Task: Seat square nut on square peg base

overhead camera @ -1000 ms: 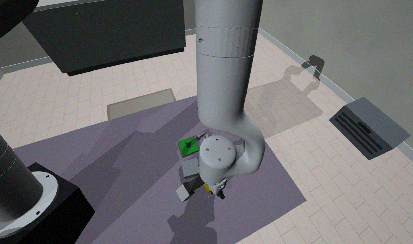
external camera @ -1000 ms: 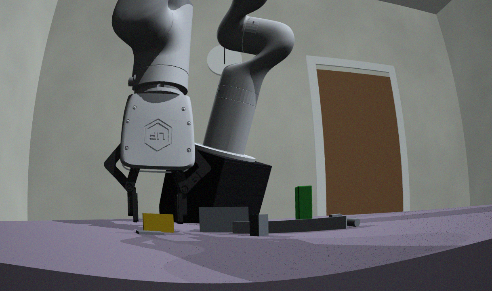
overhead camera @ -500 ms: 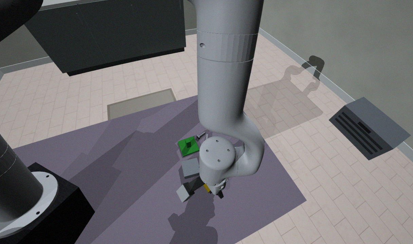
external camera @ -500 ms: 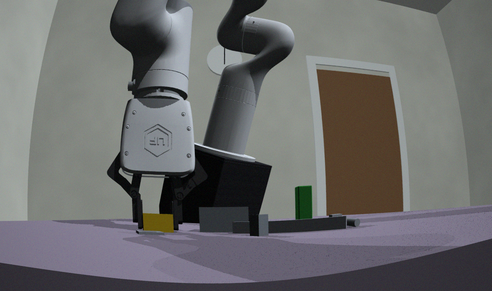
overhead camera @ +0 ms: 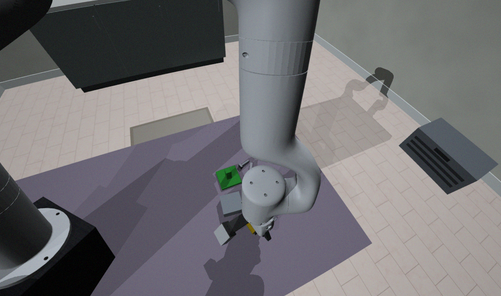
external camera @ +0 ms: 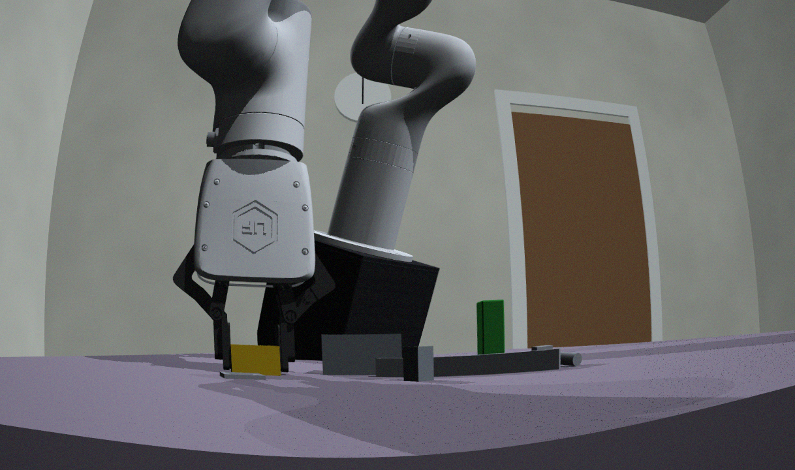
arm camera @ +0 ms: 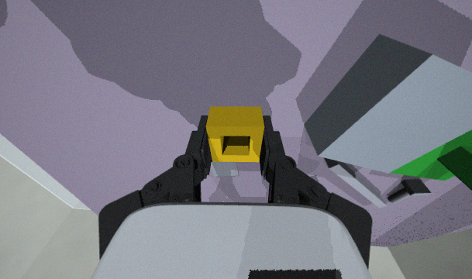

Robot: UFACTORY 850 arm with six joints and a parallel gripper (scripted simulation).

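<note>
Right now the thin grey plate is 60 mm ahead of my hand and 20 mm below it. The rest, counted from my hand: bolt: 230 mm to the left, 60 mm ahead, 10 mm below; grey block: 90 mm to the left, 40 mm behind; long grey bar: 160 mm to the left, 60 mm ahead, 10 mm below.
</note>
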